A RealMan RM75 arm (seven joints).
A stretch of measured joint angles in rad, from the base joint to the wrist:
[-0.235 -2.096 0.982 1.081 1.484 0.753 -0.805]
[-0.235 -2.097 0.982 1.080 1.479 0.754 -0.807]
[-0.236 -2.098 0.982 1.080 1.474 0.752 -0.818]
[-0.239 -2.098 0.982 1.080 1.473 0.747 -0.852]
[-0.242 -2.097 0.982 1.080 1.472 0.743 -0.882]
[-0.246 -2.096 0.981 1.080 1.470 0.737 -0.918]
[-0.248 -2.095 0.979 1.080 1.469 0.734 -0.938]
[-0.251 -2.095 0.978 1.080 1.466 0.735 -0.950]
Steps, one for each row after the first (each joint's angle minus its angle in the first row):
[0.000 -0.001 0.000 -0.001 -0.005 0.001 -0.002]
[-0.001 -0.002 0.000 -0.001 -0.010 -0.001 -0.013]
[-0.004 -0.002 0.000 -0.001 -0.011 -0.006 -0.047]
[-0.007 -0.001 0.000 -0.001 -0.012 -0.010 -0.077]
[-0.011 0.000 -0.001 -0.001 -0.014 -0.016 -0.113]
[-0.013 0.001 -0.003 -0.001 -0.015 -0.019 -0.133]
[-0.016 0.001 -0.004 -0.001 -0.018 -0.018 -0.145]

